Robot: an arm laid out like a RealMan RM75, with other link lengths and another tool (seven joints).
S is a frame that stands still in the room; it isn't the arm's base.
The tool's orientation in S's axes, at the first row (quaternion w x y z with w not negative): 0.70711 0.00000 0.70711 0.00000
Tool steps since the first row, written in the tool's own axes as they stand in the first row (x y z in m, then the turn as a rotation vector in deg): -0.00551 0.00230 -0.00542 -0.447 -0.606 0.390; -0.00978 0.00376 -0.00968 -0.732 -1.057 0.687; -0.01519 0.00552 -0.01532 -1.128 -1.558 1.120; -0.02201 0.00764 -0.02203 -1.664 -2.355 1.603; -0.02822 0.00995 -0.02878 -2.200 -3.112 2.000; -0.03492 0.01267 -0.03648 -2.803 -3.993 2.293; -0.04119 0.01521 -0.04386 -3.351 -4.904 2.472; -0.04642 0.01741 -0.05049 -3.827 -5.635 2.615; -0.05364 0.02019 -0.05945 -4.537 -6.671 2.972; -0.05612 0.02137 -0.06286 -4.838 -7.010 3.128; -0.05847 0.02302 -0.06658 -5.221 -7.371 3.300; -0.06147 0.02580 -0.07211 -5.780 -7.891 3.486
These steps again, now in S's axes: -0.00542 0.00230 0.00551 0.390 -0.606 0.447; -0.00968 0.00376 0.00978 0.687 -1.057 0.732; -0.01532 0.00552 0.01519 1.120 -1.558 1.128; -0.02203 0.00764 0.02201 1.603 -2.355 1.664; -0.02878 0.00995 0.02822 2.000 -3.112 2.200; -0.03648 0.01267 0.03492 2.293 -3.993 2.803; -0.04386 0.01521 0.04119 2.472 -4.904 3.351; -0.05049 0.01741 0.04642 2.615 -5.635 3.827; -0.05945 0.02019 0.05364 2.972 -6.671 4.537; -0.06286 0.02137 0.05612 3.128 -7.010 4.838; -0.06658 0.02302 0.05847 3.300 -7.371 5.221; -0.07211 0.02580 0.06147 3.486 -7.891 5.780
